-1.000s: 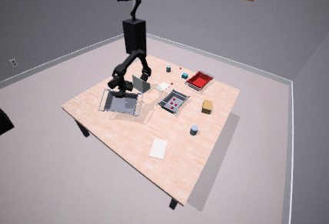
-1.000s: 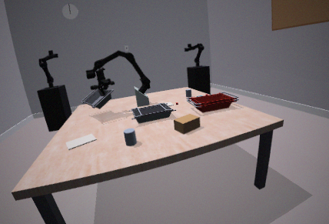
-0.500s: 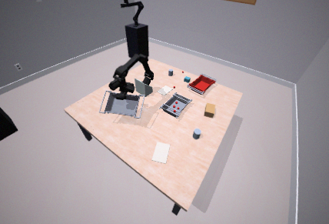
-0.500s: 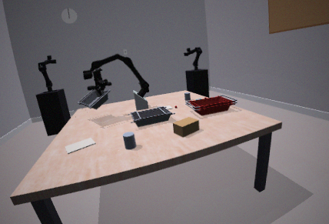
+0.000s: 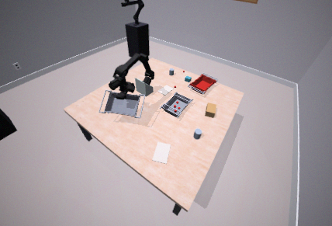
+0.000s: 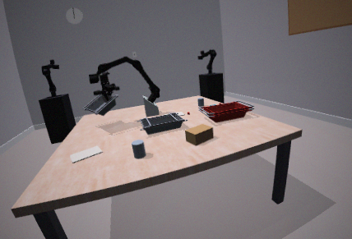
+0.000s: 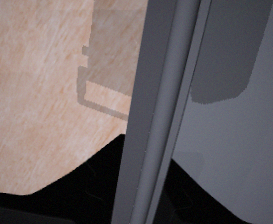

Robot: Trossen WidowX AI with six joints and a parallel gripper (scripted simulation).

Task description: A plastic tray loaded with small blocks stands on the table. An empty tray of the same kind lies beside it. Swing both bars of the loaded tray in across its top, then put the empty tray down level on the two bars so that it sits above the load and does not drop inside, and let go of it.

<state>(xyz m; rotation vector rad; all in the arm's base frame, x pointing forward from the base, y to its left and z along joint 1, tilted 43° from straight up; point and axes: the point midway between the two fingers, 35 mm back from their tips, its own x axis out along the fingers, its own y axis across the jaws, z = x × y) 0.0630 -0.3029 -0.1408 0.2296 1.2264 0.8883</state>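
My gripper tip is 70 mm to the left of the grey tray and 40 mm short of it. From my gripper tip the other things lie so: tan box (580 mm ahead, 460 mm to the left, 150 mm below); teal block (780 mm to the left, 160 mm below, 160 mm ahead).
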